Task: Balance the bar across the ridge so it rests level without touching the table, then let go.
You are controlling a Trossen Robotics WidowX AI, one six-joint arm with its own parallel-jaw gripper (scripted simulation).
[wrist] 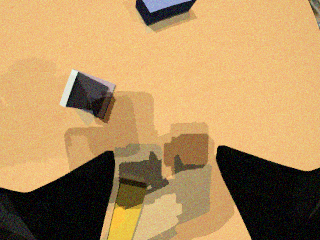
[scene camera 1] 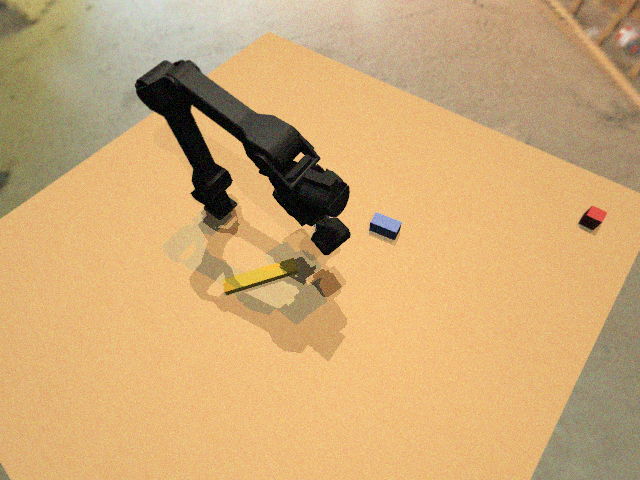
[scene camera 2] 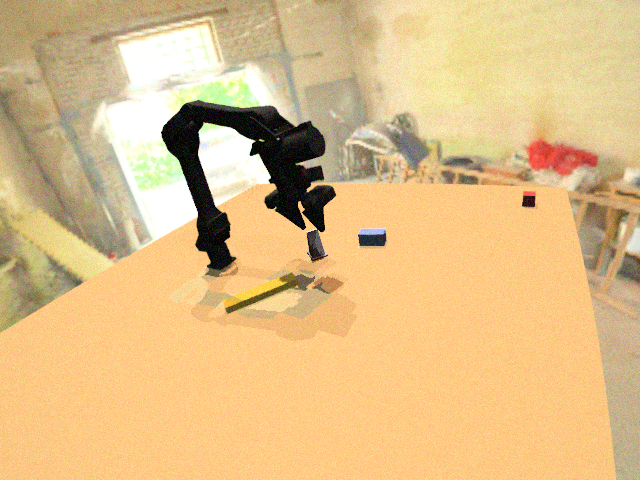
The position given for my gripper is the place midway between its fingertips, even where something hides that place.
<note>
My gripper (scene camera 2: 313,230) is open, with nothing in its grasp. Further things: a yellow bar (scene camera 1: 282,269).
The yellow bar is seen too in scene camera 2 (scene camera 2: 248,297). My gripper is seen too in the wrist view (wrist: 167,156) and in scene camera 1 (scene camera 1: 321,234).
</note>
